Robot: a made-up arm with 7 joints. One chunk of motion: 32 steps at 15 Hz.
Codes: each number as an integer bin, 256 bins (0 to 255) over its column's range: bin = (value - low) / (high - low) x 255, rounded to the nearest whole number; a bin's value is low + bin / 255 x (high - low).
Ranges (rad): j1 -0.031..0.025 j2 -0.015..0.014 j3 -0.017..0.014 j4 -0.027..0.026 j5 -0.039..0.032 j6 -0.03..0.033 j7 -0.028..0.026
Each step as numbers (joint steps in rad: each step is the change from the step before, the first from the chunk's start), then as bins.
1 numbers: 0.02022 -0.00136 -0.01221 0.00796 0.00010 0.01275 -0.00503
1 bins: 233 120 39 168 140 173 108
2 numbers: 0.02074 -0.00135 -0.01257 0.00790 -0.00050 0.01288 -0.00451
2 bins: 236 120 36 168 138 174 111
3 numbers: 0.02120 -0.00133 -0.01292 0.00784 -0.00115 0.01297 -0.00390
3 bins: 238 120 34 168 136 174 114
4 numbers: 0.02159 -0.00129 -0.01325 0.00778 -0.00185 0.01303 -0.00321
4 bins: 239 121 31 167 133 174 117
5 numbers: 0.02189 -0.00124 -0.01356 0.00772 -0.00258 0.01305 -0.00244
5 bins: 241 121 28 167 131 174 121
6 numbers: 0.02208 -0.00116 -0.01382 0.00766 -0.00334 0.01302 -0.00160
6 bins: 242 122 26 167 128 174 125
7 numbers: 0.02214 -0.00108 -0.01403 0.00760 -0.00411 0.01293 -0.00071
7 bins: 242 122 24 166 125 174 129
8 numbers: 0.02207 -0.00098 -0.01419 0.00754 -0.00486 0.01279 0.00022
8 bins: 242 123 23 166 123 173 133
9 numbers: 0.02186 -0.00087 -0.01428 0.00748 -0.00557 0.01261 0.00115
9 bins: 241 124 22 166 120 172 138
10 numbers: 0.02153 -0.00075 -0.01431 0.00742 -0.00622 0.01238 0.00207
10 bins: 239 125 22 166 118 172 142
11 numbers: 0.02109 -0.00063 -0.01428 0.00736 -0.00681 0.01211 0.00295
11 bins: 237 126 22 165 116 170 146
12 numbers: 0.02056 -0.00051 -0.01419 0.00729 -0.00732 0.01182 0.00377
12 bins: 235 127 23 165 114 169 150
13 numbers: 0.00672 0.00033 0.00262 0.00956 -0.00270 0.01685 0.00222
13 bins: 172 135 161 176 130 190 143
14 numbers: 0.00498 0.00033 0.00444 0.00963 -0.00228 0.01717 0.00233
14 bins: 164 135 176 176 132 191 143
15 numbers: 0.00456 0.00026 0.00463 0.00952 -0.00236 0.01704 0.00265
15 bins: 162 134 178 176 132 190 145
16 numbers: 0.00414 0.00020 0.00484 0.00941 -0.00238 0.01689 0.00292
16 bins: 160 134 180 175 132 190 146
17 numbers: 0.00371 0.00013 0.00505 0.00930 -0.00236 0.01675 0.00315
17 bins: 158 133 181 175 132 189 147
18 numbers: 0.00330 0.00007 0.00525 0.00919 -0.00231 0.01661 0.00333
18 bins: 156 133 183 174 132 189 148
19 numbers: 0.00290 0.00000 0.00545 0.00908 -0.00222 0.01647 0.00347
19 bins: 154 132 185 174 132 188 149
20 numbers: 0.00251 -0.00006 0.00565 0.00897 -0.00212 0.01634 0.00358
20 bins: 153 131 186 173 132 188 149
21 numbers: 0.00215 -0.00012 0.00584 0.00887 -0.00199 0.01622 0.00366
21 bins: 151 131 188 173 133 187 150
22 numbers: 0.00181 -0.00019 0.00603 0.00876 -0.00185 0.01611 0.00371
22 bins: 149 130 189 172 133 187 150
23 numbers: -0.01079 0.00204 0.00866 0.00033 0.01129 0.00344 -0.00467
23 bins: 92 150 211 131 181 135 110
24 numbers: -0.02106 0.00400 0.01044 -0.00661 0.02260 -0.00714 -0.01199
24 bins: 45 167 226 98 221 93 76
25 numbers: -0.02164 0.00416 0.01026 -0.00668 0.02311 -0.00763 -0.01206
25 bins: 43 168 224 98 223 91 75
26 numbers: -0.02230 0.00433 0.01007 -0.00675 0.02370 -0.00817 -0.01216
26 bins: 40 170 223 97 225 88 75
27 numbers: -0.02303 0.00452 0.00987 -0.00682 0.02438 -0.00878 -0.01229
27 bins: 36 172 221 97 228 86 74
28 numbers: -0.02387 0.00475 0.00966 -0.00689 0.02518 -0.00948 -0.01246
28 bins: 32 174 219 97 231 83 73
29 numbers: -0.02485 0.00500 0.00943 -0.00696 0.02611 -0.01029 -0.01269
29 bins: 28 176 217 96 234 80 72
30 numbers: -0.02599 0.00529 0.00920 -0.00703 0.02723 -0.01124 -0.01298
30 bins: 23 178 216 96 238 76 71
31 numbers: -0.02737 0.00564 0.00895 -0.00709 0.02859 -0.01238 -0.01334
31 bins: 17 181 213 96 243 71 69
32 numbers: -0.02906 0.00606 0.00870 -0.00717 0.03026 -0.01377 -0.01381
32 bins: 9 185 211 95 249 66 67
